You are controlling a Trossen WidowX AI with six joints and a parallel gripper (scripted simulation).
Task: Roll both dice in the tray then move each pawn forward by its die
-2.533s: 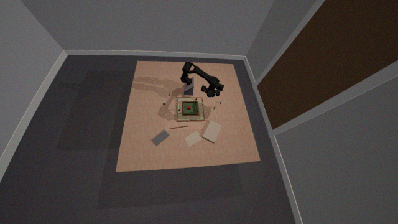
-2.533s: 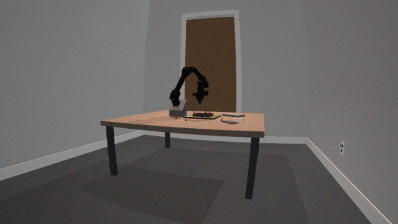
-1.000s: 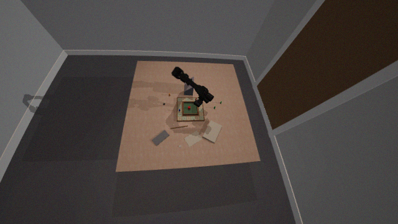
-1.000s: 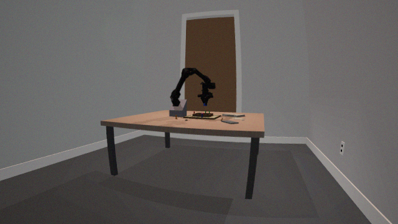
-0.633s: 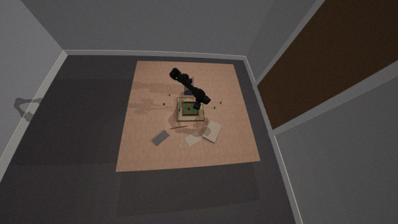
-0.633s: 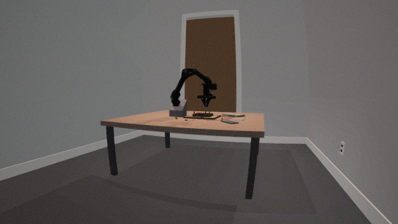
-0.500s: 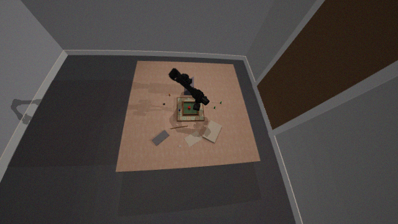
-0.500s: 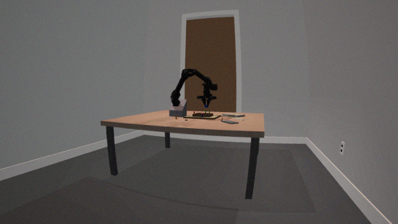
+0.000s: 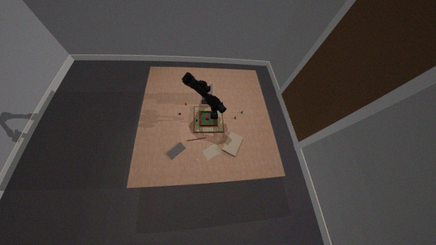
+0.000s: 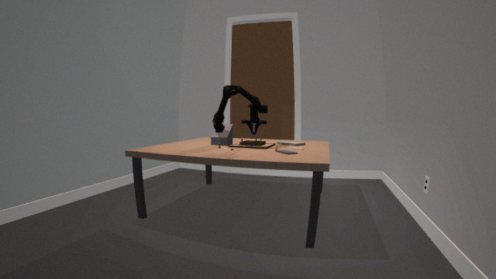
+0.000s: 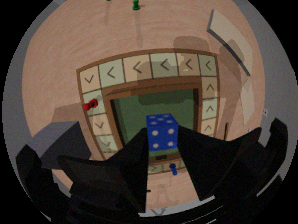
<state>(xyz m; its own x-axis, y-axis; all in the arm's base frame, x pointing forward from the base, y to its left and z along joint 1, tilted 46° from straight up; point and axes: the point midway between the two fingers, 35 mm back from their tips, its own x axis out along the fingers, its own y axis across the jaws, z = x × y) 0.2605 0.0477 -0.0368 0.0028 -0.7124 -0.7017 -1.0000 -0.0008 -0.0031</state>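
The red pawn lies 110 mm behind my gripper tip, 20 mm to the left of it and 60 mm below it. From my gripper tip the other things lie so: thin stick 220 mm ahead, 150 mm to the right, 90 mm below; then green tray 10 mm ahead, 40 mm to the right, 90 mm below; then blue pawn 40 mm ahead, 150 mm to the right, 60 mm below.
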